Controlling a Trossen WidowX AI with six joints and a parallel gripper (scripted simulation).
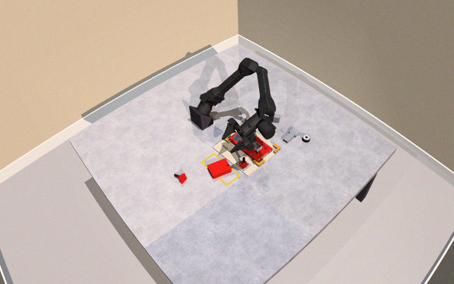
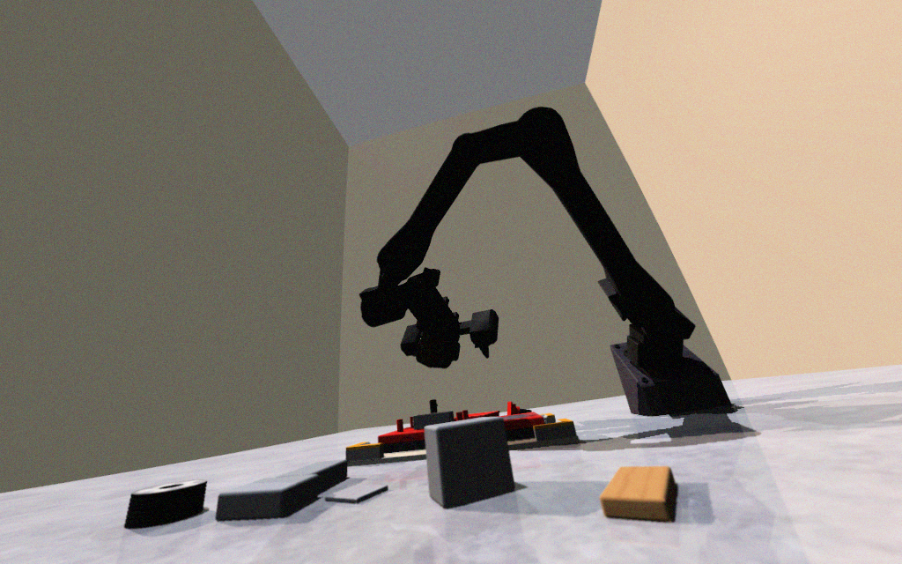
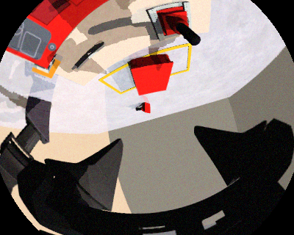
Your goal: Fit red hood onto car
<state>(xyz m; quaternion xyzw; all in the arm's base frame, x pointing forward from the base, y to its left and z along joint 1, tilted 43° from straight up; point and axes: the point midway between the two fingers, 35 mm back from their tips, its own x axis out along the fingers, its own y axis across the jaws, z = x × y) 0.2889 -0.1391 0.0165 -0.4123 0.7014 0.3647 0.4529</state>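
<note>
The red hood lies 11 cm below my gripper tip and 5 cm to the right of it. From my gripper tip the other things lie so: grey engine block 16 cm to the left, 11 cm below, 5 cm ahead; wooden block 42 cm to the left, 13 cm below, 8 cm behind.
</note>
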